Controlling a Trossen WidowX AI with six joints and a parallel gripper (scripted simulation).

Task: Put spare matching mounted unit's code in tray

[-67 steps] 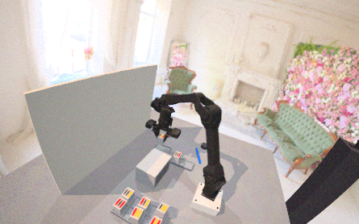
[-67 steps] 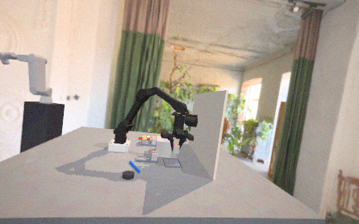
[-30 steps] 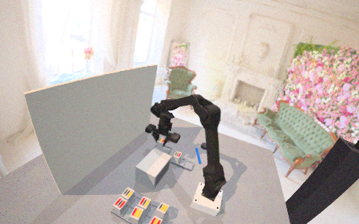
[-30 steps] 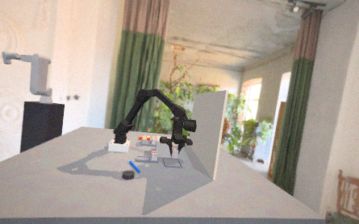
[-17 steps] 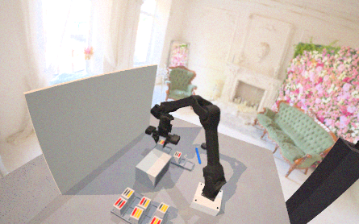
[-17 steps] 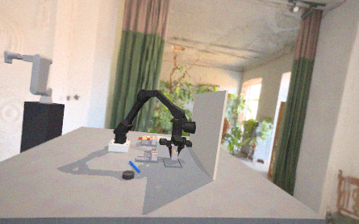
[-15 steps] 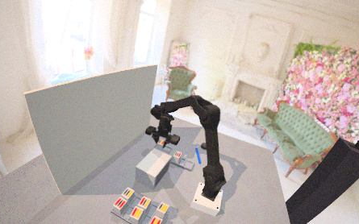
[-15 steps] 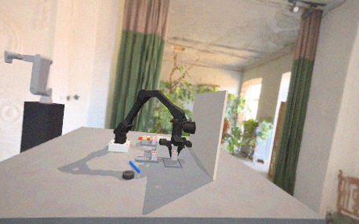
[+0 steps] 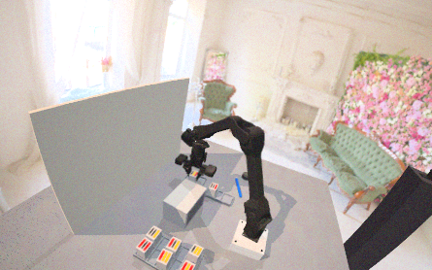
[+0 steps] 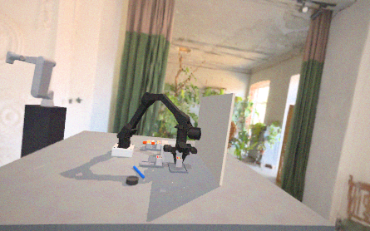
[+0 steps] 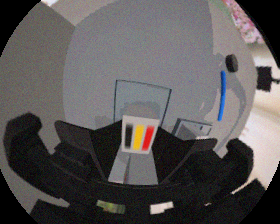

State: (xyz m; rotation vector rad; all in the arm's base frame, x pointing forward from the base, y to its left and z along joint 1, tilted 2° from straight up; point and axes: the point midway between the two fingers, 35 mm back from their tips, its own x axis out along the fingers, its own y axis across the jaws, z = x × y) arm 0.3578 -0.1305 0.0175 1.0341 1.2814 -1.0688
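Right now the shallow tray is 2 cm below my gripper tip. Round my gripper tip: blue pen: 19 cm behind, 13 cm to the right, 2 cm below; then black puck: 19 cm behind, 24 cm to the right, 2 cm below; then grey box: 8 cm behind, 18 cm to the left, 2 cm above.
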